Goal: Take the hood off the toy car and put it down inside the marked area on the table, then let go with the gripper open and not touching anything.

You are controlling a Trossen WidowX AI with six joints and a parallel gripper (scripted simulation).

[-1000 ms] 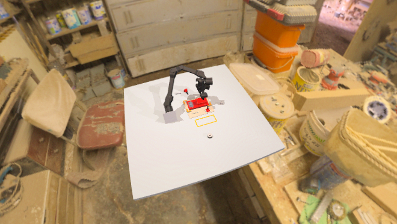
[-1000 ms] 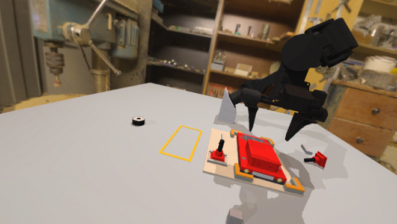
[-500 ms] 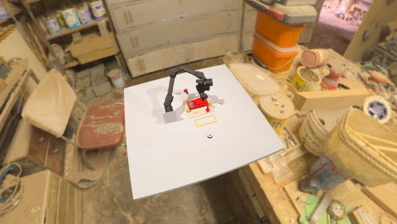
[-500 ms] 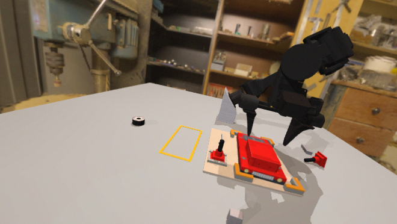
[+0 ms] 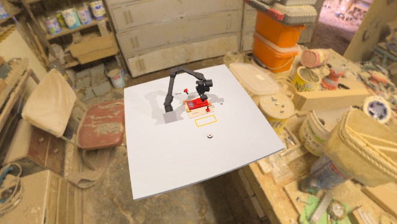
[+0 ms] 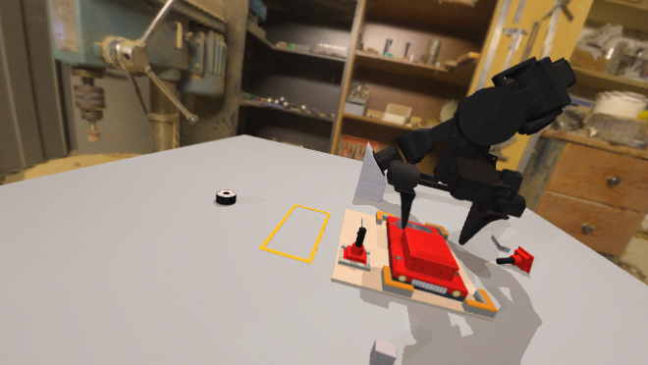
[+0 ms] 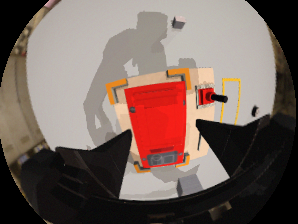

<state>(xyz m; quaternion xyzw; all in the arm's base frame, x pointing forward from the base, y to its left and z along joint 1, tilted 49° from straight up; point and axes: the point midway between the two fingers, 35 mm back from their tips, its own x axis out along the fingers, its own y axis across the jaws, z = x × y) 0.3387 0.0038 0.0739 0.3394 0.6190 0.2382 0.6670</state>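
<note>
Now: the hood 3 cm below my gripper tip.
</note>
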